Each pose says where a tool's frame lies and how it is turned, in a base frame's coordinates. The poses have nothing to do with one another.
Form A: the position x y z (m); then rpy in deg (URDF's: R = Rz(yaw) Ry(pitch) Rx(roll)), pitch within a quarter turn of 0, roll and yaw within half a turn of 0.
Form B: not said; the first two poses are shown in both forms.
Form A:
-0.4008, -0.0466, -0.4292, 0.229, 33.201, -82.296
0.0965, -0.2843, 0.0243, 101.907, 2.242, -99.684
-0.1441, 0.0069, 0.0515, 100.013, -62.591, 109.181
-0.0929, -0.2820, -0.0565, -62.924, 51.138, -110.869
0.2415, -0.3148, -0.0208, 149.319, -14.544, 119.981
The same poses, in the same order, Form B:
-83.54, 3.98, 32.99, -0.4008, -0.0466, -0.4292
128.70, -74.40, -140.07, 0.0965, -0.2843, 0.0243
-108.52, 61.57, -99.68, -0.1441, 0.0069, 0.0515
-108.39, 44.89, 66.23, -0.0929, -0.2820, -0.0565
-120.88, 19.52, -152.03, 0.2415, -0.3148, -0.0208

